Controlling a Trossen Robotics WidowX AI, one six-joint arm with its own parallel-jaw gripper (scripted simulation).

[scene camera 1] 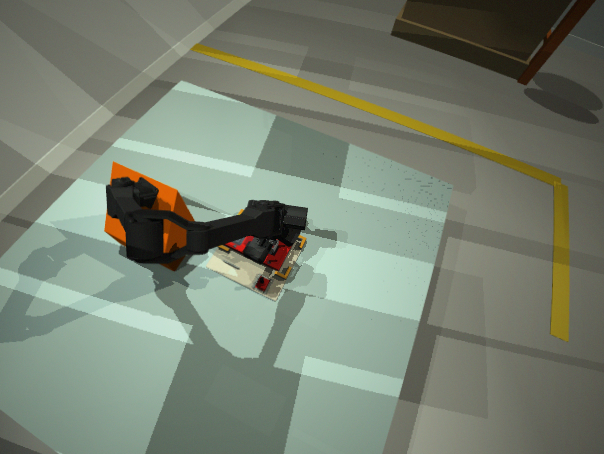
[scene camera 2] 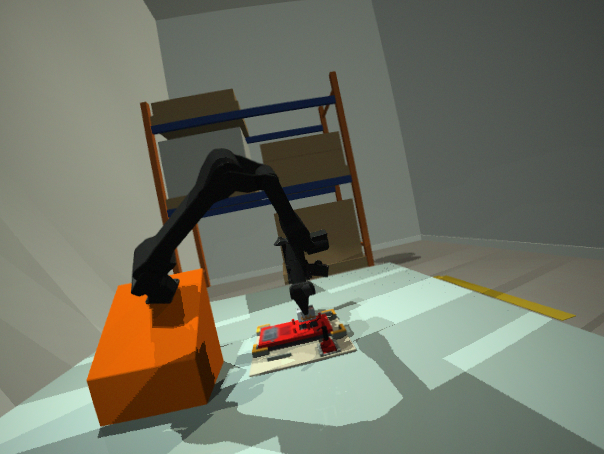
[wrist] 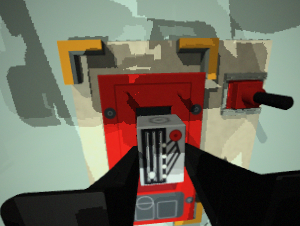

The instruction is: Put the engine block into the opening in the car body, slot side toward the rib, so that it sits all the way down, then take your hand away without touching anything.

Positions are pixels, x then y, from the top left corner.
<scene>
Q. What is my gripper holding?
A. A grey engine block.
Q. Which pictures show my gripper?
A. Scene camera 1, scene camera 2 and the wrist view: all of them.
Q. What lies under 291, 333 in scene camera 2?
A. A red car body.
</scene>
